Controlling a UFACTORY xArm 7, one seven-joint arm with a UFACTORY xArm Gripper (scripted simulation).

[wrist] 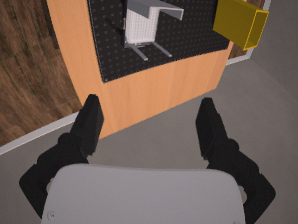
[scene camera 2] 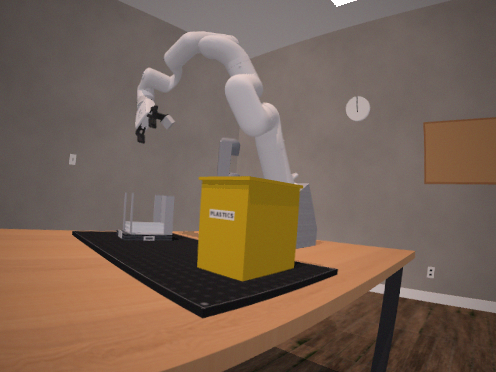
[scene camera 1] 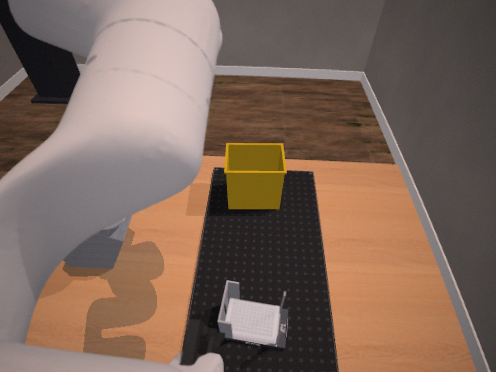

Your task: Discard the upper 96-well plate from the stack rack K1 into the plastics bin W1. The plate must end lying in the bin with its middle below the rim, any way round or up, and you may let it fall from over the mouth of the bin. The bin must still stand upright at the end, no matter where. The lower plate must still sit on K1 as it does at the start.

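Pictured: my gripper; yellow plastics bin W1.
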